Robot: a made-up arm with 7 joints.
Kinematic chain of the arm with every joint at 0, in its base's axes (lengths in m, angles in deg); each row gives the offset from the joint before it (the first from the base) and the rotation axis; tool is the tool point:
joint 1: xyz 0 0 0.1 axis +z
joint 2: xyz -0.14 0.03 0 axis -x
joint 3: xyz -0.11 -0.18 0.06 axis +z
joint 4: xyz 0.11 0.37 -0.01 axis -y
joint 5: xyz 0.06 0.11 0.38 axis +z
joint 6: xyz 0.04 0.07 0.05 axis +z
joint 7: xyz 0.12 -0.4 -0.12 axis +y
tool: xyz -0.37 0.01 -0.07
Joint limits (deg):
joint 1: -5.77..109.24
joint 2: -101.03..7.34
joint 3: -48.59..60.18
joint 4: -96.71..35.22
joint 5: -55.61..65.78
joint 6: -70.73..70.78
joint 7: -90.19..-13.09
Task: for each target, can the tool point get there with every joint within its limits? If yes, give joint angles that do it. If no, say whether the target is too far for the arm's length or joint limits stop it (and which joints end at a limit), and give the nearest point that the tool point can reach.
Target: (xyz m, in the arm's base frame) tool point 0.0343 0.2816 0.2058
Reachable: yes | joints 5.45 -78.17 6.36 -51.19 38.37 27.70 -40.96
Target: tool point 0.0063 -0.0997 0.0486
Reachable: yes | joints 43.26 -18.96 -40.16 -14.63 25.79 -44.77 -72.25
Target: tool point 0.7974 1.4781 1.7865
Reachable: no: too far | nearest point 0.1491 0.5290 0.6670 | short by 1.604 m
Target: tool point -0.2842 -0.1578 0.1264
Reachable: yes | joints 26.91 -46.95 49.85 -68.43 -11.33 0.42 -52.59
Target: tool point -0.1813 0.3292 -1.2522
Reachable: no: joint limits stop it (at a limit: joint 2, joint 6, joint 7) | nearest point -0.1880 0.3413 -0.4396 | short by 0.813 m
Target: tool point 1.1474 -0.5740 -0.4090
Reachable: no: joint limits stop it (at a limit: joint 1, joint 2, joint 3, joint 6, joint 7) | nearest point 0.6011 -0.2800 -0.1119 | short by 0.688 m
